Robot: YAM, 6 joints.
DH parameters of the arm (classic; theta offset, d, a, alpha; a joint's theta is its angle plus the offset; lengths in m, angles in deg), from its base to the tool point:
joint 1: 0 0.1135 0.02 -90
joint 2: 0 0 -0.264 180
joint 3: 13.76 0 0.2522 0
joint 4: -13.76 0 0.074 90
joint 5: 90 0 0 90
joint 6: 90 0.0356 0 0
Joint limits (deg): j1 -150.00..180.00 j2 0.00..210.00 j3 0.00..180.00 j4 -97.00..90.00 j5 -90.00..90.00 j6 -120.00..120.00
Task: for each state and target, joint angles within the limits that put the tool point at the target. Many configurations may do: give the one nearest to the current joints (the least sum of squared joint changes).
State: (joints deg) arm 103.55 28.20 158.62 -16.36 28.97 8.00
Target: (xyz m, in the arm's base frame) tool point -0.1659 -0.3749 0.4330
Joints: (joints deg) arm 63.75 9.74 133.35 -42.43 28.53 8.00
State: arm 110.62 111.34 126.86 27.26 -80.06 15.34
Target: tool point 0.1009 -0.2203 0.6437
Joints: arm 122.96 60.03 154.20 35.08 -81.20 15.34
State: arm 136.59 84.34 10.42 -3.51 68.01 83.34
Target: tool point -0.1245 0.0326 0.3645
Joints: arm 180.00 34.09 41.01 2.18 66.31 83.34
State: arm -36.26 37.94 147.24 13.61 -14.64 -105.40
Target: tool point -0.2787 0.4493 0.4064
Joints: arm -57.10 22.25 155.38 16.17 -16.33 -105.40
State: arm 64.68 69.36 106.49 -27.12 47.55 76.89
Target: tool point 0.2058 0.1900 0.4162
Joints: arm 48.21 76.39 83.99 -35.58 48.87 76.89
